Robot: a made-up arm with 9 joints. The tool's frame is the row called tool.
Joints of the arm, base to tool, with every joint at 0 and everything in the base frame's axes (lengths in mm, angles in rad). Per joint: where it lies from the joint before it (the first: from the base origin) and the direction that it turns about. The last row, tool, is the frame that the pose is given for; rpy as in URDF.
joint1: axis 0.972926 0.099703 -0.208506 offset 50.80 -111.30 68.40
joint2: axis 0 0 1 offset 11.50 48.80 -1.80
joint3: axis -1 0 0 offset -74.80 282.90 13.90
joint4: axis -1 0 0 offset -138.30 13.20 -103.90
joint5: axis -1 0 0 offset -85.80 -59.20 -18.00
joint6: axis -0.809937 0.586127 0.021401 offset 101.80 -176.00 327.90
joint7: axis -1 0 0 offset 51.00 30.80 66.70
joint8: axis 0 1 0 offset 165.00 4.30 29.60
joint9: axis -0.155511 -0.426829 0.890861 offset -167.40 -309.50 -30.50
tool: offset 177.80 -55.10 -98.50 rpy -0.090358 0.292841 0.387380
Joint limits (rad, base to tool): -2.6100..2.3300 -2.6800..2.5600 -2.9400..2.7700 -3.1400..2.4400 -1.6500..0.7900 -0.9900..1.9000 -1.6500..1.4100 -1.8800..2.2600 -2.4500..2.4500
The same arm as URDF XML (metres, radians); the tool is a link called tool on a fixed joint. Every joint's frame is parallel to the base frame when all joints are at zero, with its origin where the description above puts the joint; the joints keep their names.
<robot name="arm">
<link name="base"/>
<link name="link1"/>
<link name="link2"/>
<link name="link3"/>
<link name="link4"/>
<link name="link5"/>
<link name="link6"/>
<link name="link7"/>
<link name="link8"/>
<link name="link9"/>
<link name="tool"/>
<joint name="joint1" type="revolute"><parent link="base"/><child link="link1"/><origin xyz="0.0508 -0.1113 0.0684" rpy="0.0000 0.0000 0.0000"/><axis xyz="0.972926 0.099703 -0.208506"/><limit lower="-2.6100" upper="2.3300"/></joint>
<joint name="joint2" type="revolute"><parent link="link1"/><child link="link2"/><origin xyz="0.0115 0.0488 -0.0018" rpy="0.0000 0.0000 0.0000"/><axis xyz="0 0 1"/><limit lower="-2.6800" upper="2.5600"/></joint>
<joint name="joint3" type="revolute"><parent link="link2"/><child link="link3"/><origin xyz="-0.0748 0.2829 0.0139" rpy="0.0000 0.0000 0.0000"/><axis xyz="-1 0 0"/><limit lower="-2.9400" upper="2.7700"/></joint>
<joint name="joint4" type="revolute"><parent link="link3"/><child link="link4"/><origin xyz="-0.1383 0.0132 -0.1039" rpy="0.0000 0.0000 0.0000"/><axis xyz="-1 0 0"/><limit lower="-3.1400" upper="2.4400"/></joint>
<joint name="joint5" type="revolute"><parent link="link4"/><child link="link5"/><origin xyz="-0.0858 -0.0592 -0.0180" rpy="0.0000 0.0000 0.0000"/><axis xyz="-1 0 0"/><limit lower="-1.6500" upper="0.7900"/></joint>
<joint name="joint6" type="revolute"><parent link="link5"/><child link="link6"/><origin xyz="0.1018 -0.1760 0.3279" rpy="0.0000 0.0000 0.0000"/><axis xyz="-0.809937 0.586127 0.021401"/><limit lower="-0.9900" upper="1.9000"/></joint>
<joint name="joint7" type="revolute"><parent link="link6"/><child link="link7"/><origin xyz="0.0510 0.0308 0.0667" rpy="0.0000 0.0000 0.0000"/><axis xyz="-1 0 0"/><limit lower="-1.6500" upper="1.4100"/></joint>
<joint name="joint8" type="revolute"><parent link="link7"/><child link="link8"/><origin xyz="0.1650 0.0043 0.0296" rpy="0.0000 0.0000 0.0000"/><axis xyz="0 1 0"/><limit lower="-1.8800" upper="2.2600"/></joint>
<joint name="joint9" type="revolute"><parent link="link8"/><child link="link9"/><origin xyz="-0.1674 -0.3095 -0.0305" rpy="0.0000 0.0000 0.0000"/><axis xyz="-0.155497 -0.426791 0.890882"/><limit lower="-2.4500" upper="2.4500"/></joint>
<joint name="tool_joint" type="fixed"><parent link="link9"/><child link="tool"/><origin xyz="0.1778 -0.0551 -0.0985" rpy="-0.0904 0.2928 0.3874"/></joint>
</robot>

